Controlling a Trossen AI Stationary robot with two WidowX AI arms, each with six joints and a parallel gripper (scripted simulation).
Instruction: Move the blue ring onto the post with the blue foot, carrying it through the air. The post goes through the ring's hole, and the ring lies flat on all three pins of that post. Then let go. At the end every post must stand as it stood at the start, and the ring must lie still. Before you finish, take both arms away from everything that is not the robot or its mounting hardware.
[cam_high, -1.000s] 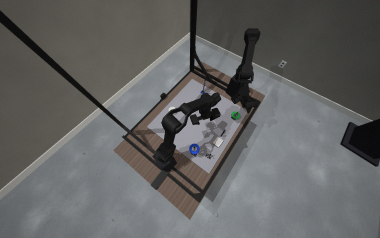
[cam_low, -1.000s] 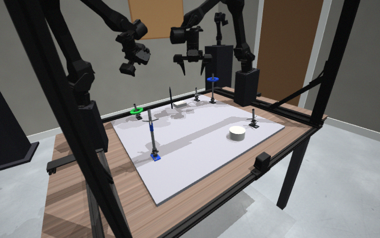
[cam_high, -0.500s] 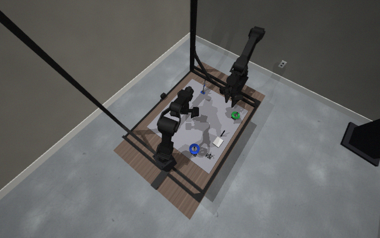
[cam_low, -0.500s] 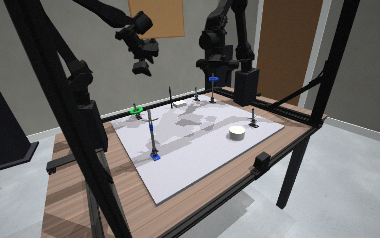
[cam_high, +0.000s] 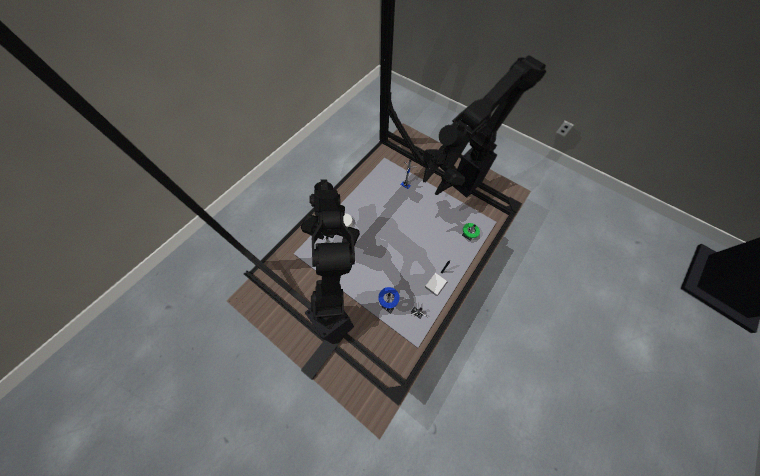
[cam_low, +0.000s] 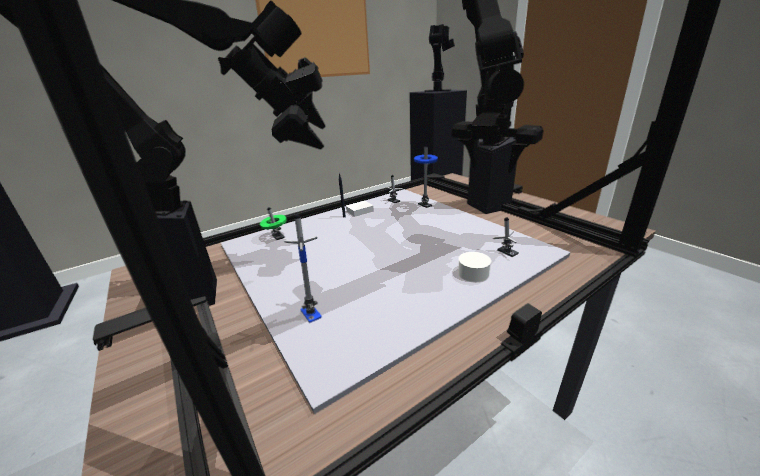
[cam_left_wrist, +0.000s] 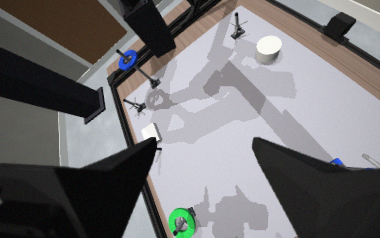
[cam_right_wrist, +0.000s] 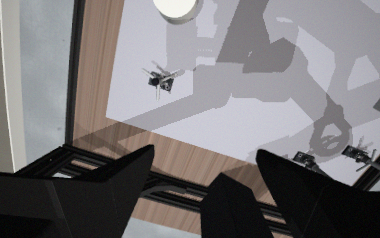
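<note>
Right now the blue ring is 38 cm to the right of my left hand, 16 cm below it and 13 cm ahead of it. Also, from my left hand: white block 30 cm below, 22 cm ahead, 19 cm to the right; then short post 36 cm to the right, 25 cm below, 22 cm behind; then black pen 21 cm below, 20 cm ahead, 13 cm to the right.
</note>
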